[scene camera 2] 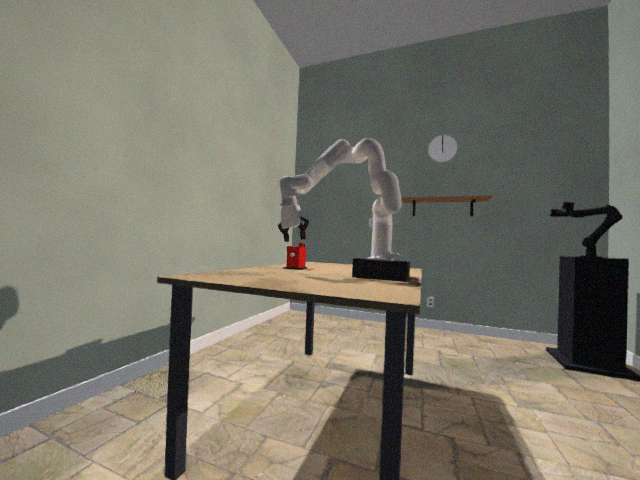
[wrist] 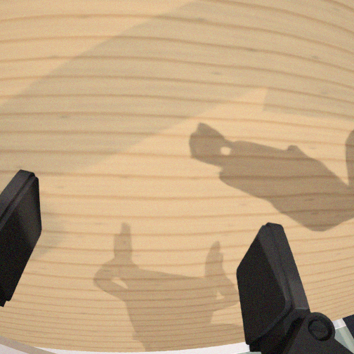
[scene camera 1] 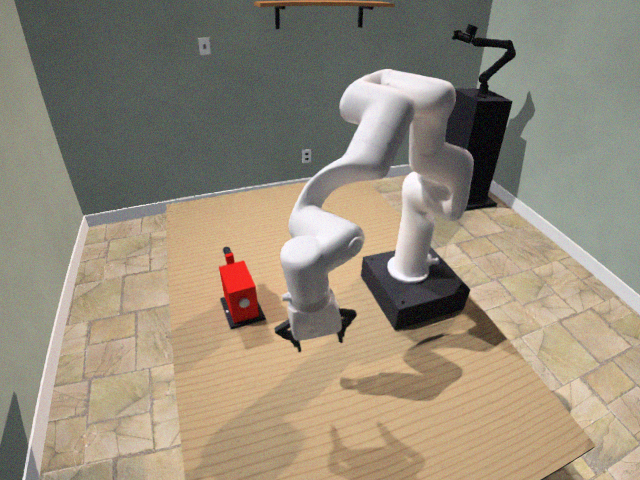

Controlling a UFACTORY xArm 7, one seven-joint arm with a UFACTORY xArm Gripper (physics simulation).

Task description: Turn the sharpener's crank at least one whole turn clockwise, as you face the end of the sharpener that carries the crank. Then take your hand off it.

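Places are measured from the arm's base along level axes (x ahead, y left, z up), in metres.
Pixels of known places: gripper, fingertip midpoint: (scene camera 2: 295, 240) (scene camera 1: 319, 342); arm's base, link origin: (scene camera 2: 380, 259) (scene camera 1: 408, 269).
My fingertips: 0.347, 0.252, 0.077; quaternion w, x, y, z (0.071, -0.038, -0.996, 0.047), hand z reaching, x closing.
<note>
For each thing: its top centre in the pictures, then the offset to it from my fingertips, as dx, dy, dz. "*": a spot on its surface instead.
- red pencil sharpener, surface spot: (scene camera 1: 238, 284) * +0.154, -0.260, -0.030
- crank, top centre: (scene camera 1: 229, 254) +0.168, -0.367, -0.009
The red pencil sharpener (scene camera 1: 238, 284) (scene camera 2: 296, 256) stands upright on a black base plate on the table, left of the arm in scene camera 1. The crank (scene camera 1: 229, 257) shows at the sharpener's far end, with its red arm up and a dark knob on top; in scene camera 2 the crank is mostly hidden behind the body. My gripper (scene camera 1: 320, 346) (scene camera 2: 294, 239) (wrist: 145, 227) is open and empty, pointing down above the table, to the right of the sharpener in scene camera 1 and apart from it. The sharpener does not show in the wrist view.
The wooden table (scene camera 1: 361, 439) (scene camera 2: 330, 297) (wrist: 125, 30) carries the arm's black base block (scene camera 1: 413, 304) (scene camera 2: 381, 269). A black pedestal (scene camera 1: 478, 144) (scene camera 2: 591, 315) with a small black jointed arm stands beyond the table. A wall shelf (scene camera 1: 325, 4) (scene camera 2: 447, 198) hangs behind.
</note>
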